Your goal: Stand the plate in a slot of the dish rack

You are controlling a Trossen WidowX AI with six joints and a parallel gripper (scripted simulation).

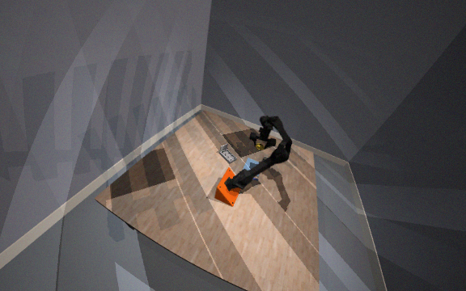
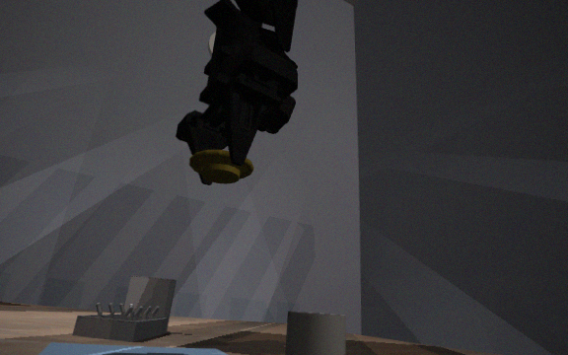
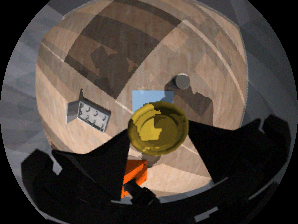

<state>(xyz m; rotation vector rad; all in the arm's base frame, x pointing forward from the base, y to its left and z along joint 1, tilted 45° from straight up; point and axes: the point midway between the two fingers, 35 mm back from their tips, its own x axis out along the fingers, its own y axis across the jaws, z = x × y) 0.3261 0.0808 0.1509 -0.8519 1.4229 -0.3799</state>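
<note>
The grey dish rack lies 6 cm behind my gripper tip, 20 cm to the left of it and 15 cm below it. The rest, counted from my gripper tip: yellow plate (1 cm above); blue mat (3 cm behind, 2 cm to the right, 17 cm below); cylinder cup (8 cm ahead, 8 cm to the right, 15 cm below).
</note>
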